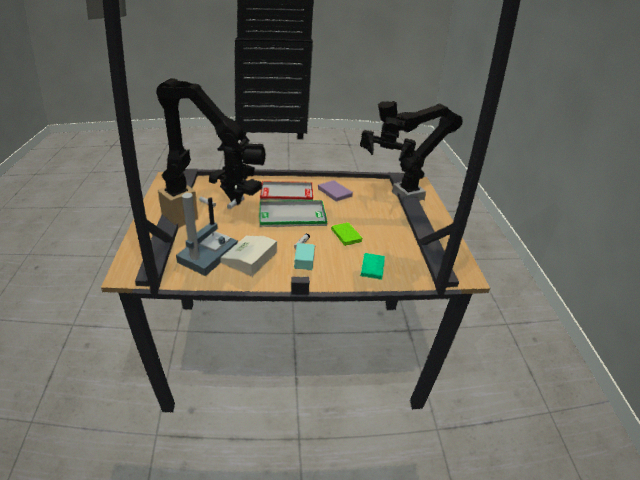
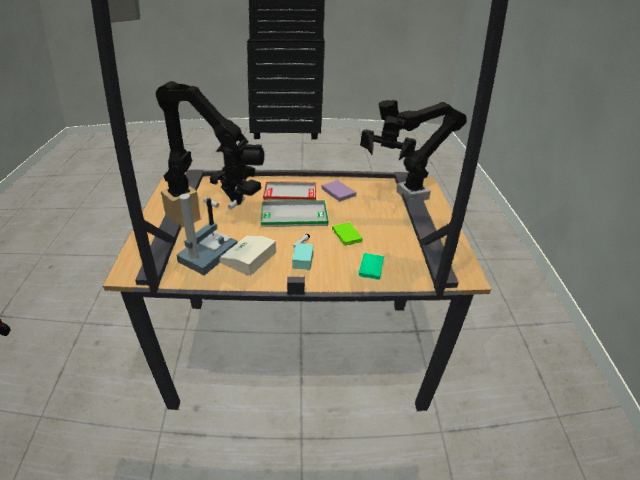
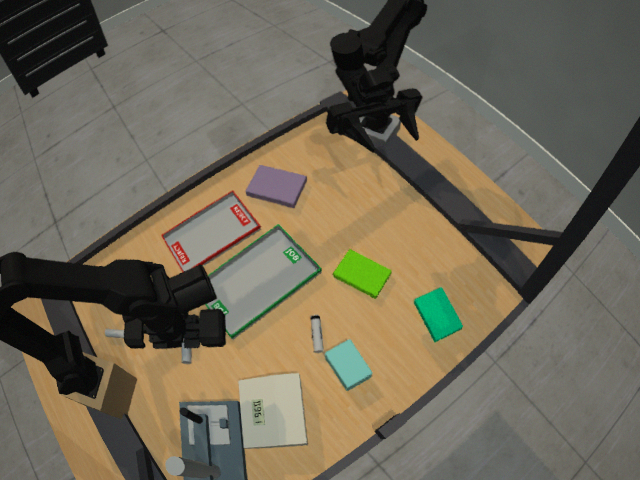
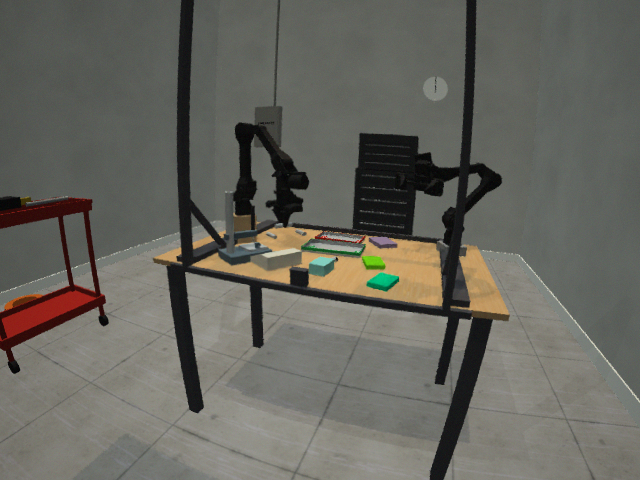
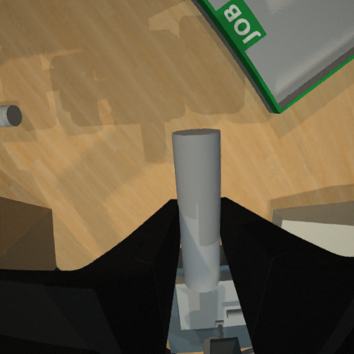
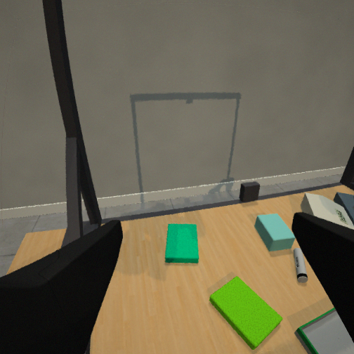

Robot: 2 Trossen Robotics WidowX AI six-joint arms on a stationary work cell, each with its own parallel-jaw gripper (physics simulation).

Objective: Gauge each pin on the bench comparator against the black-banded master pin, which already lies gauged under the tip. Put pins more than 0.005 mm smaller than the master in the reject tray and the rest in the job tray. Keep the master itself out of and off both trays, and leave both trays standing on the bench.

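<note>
My left gripper (image 1: 235, 198) (image 3: 186, 342) (image 5: 197, 206) is shut on a plain grey pin (image 5: 199, 165), held above the bench left of the trays. Another grey pin (image 1: 206, 201) (image 3: 113, 333) (image 5: 11, 116) lies on the bench farther left; a further pin (image 4: 300, 232) lies near the reject tray. The red-rimmed reject tray (image 1: 286, 197) (image 3: 197, 214) stands behind the green-rimmed job tray (image 1: 293, 224) (image 3: 276, 302) (image 5: 260, 86); both look empty. The comparator (image 1: 206, 263) (image 3: 227, 459) stands at front left; the master under its tip cannot be made out. My right gripper (image 1: 387, 149) (image 6: 207, 225) is open, high at the right.
A cream readout box (image 1: 250, 253) (image 3: 284, 413) stands beside the comparator. A black-ended marker (image 3: 316, 333) (image 6: 300, 265) lies by a turquoise block (image 1: 304, 256) (image 3: 348, 364). Lime (image 3: 361, 273), green (image 3: 437, 314) and purple (image 3: 276, 186) blocks lie farther right. Frame posts rise at the bench sides.
</note>
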